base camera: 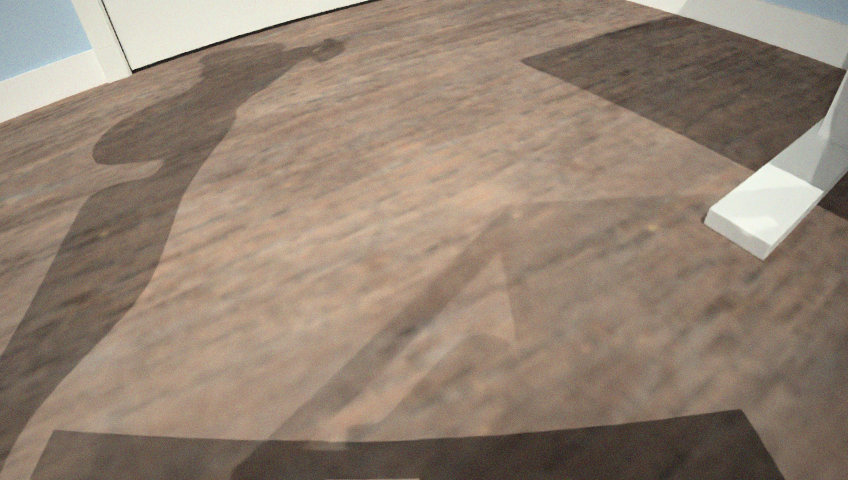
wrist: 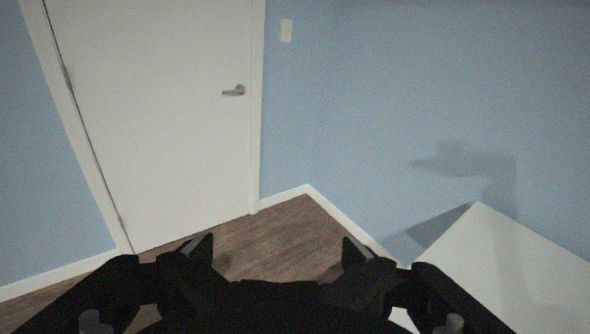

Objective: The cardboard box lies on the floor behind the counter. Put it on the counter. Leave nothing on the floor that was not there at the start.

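Frame: origin at the arm's base, x right, y ahead, z up, level; millimetres.
Seen in the pictures: gripper, fingertip midpoint: point(wrist: 278, 249).
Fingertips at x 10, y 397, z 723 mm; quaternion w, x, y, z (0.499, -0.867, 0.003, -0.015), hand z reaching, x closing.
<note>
A point is followed by its place in that frame.
My gripper point(wrist: 278, 249) {z 723, x 10, y 397 mm} is open, with its two black fingers wide apart at the bottom of the wrist view and nothing between them. The white counter top point(wrist: 465, 270) {z 324, x 562, y 643 mm} shows at the lower right of the wrist view, to the right of the fingers, with one corner pointing to the wall. In the base camera view a white foot of the counter point(base camera: 764, 211) {z -371, x 370, y 475 mm} rests on the floor at the right. The cardboard box does not show in either view.
A white door point(wrist: 170, 110) {z 452, x -490, y 1382 mm} point(base camera: 226, 23) {z -346, x -551, y 1343 mm} with a lever handle point(wrist: 234, 91) {z 530, x -207, y 1503 mm} stands in the blue wall point(wrist: 400, 90) {z 628, x 619, y 1441 mm}. White baseboard runs along the wood floor point(base camera: 386, 178) {z -396, x -78, y 614 mm} point(wrist: 280, 235) {z -396, x 90, y 1408 mm}. Shadows of the arm and counter fall on the floor.
</note>
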